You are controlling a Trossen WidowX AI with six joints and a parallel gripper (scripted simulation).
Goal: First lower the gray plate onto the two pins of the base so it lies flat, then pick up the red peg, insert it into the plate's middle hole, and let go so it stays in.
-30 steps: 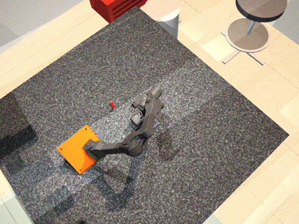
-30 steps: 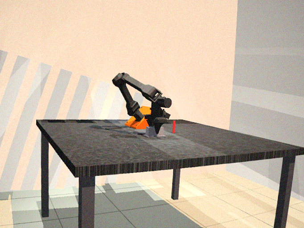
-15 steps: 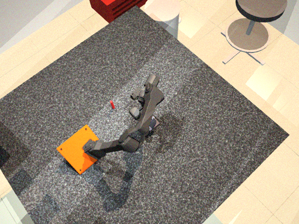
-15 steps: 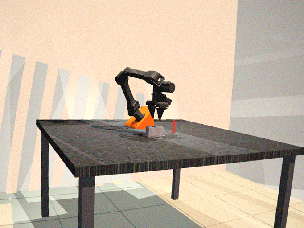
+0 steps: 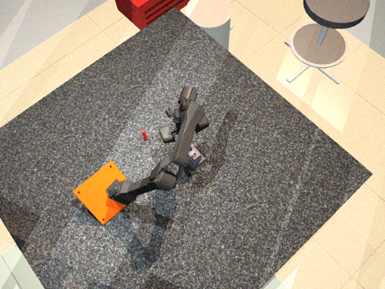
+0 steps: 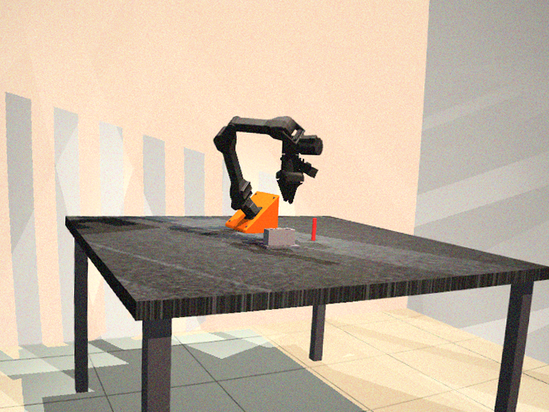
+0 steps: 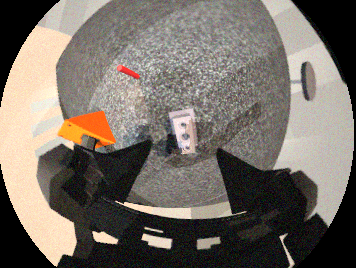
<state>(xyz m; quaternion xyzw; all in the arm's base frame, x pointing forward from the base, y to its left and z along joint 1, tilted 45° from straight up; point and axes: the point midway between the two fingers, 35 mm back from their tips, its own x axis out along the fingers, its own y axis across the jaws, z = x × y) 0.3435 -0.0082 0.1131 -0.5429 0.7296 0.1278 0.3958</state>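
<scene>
Now: the red peg 180 mm to the left of my gripper tip, 110 mm below it and 80 mm behind it. From my gripper tip the other things lie so: gray plate: 100 mm below, 20 mm to the right, 10 mm behind; then base: 140 mm below, 20 mm to the right, 10 mm behind.
</scene>
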